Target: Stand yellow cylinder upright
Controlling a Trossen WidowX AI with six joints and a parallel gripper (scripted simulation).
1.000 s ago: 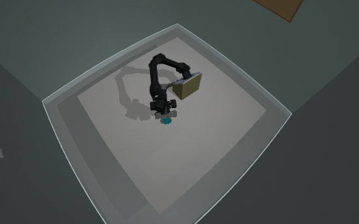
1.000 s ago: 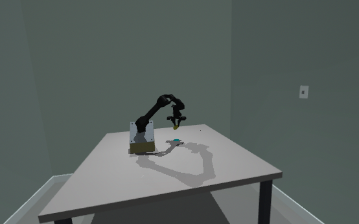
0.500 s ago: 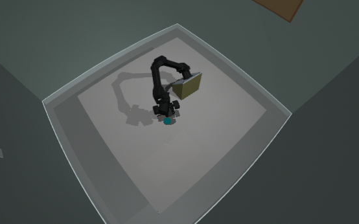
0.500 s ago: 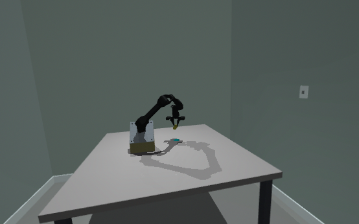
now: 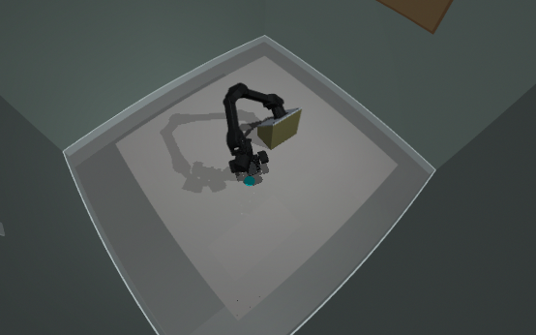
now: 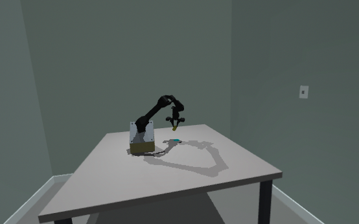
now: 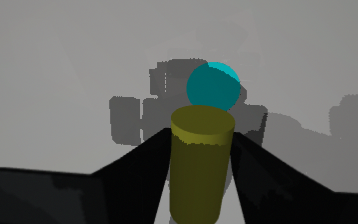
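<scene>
Right now the cyan circle is 13 cm below my gripper tip and 1 cm to the right of it. Round my gripper tip: yellow tall cylinder (2 cm to the right, 1 cm behind).
</scene>
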